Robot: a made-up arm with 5 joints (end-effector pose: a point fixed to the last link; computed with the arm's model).
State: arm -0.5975 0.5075 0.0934 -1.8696 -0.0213
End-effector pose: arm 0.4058 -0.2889 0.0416 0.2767 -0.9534 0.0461
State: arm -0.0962 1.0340 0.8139 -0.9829 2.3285
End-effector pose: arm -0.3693 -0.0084 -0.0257 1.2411 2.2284 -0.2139
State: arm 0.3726 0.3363 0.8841 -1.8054 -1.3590
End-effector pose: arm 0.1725 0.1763 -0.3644 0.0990 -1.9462 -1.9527
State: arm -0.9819 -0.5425 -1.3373 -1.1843 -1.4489
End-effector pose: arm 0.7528 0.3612 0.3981 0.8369 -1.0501 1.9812
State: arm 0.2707 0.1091 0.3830 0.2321 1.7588
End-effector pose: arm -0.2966 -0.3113 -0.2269 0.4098 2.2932 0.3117
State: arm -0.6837 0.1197 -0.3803 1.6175 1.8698
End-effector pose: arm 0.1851 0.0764 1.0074 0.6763 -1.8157 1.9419
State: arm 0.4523 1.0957 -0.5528 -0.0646 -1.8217
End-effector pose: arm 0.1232 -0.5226 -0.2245 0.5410 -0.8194 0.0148
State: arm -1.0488 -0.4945 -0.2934 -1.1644 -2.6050
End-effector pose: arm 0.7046 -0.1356 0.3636 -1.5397 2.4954 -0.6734
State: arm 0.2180 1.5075 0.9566 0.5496 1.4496
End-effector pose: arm -0.0304 -0.0796 0.8459 -0.6145 -2.2606 0.5058
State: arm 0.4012 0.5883 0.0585 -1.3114 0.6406
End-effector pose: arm 0.2078 -0.0388 -0.3808 0.9376 0.2128 0.0969
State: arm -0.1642 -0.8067 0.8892 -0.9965 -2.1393
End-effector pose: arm 0.4565 0.0295 -0.4165 -0.4528 2.3851 1.4368
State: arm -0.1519 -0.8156 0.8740 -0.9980 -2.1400
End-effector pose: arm 0.4660 0.0309 -0.4118 -0.4693 2.3734 1.4301
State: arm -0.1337 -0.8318 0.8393 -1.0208 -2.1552
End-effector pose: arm 0.4937 0.0296 -0.3909 -0.5002 2.3260 1.3986
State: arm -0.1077 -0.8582 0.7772 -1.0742 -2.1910
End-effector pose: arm 0.5440 0.0254 -0.3433 -0.5496 2.2249 1.3346
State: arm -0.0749 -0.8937 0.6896 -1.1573 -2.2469
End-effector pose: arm 0.6076 0.0209 -0.2636 -0.6130 2.0672 1.2462
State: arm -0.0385 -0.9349 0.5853 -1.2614 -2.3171
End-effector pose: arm 0.6665 0.0192 -0.1544 -0.6823 1.8651 1.1490
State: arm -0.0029 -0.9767 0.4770 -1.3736 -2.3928
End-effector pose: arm 0.7042 0.0219 -0.0295 -0.7496 1.6434 1.0579
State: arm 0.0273 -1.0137 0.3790 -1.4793 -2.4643
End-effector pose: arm 0.7152 0.0286 0.0897 -0.8081 1.4331 0.9838
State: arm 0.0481 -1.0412 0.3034 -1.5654 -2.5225
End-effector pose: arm 0.7075 0.0368 0.1838 -0.8531 1.2636 0.9318
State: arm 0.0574 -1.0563 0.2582 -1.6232 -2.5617
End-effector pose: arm 0.6951 0.0437 0.2424 -0.8811 1.1538 0.9032
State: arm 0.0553 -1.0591 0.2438 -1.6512 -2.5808
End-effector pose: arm 0.6881 0.0475 0.2663 -0.8922 1.1070 0.8945
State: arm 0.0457 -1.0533 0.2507 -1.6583 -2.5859
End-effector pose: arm 0.6877 0.0485 0.2666 -0.8909 1.1043 0.8984
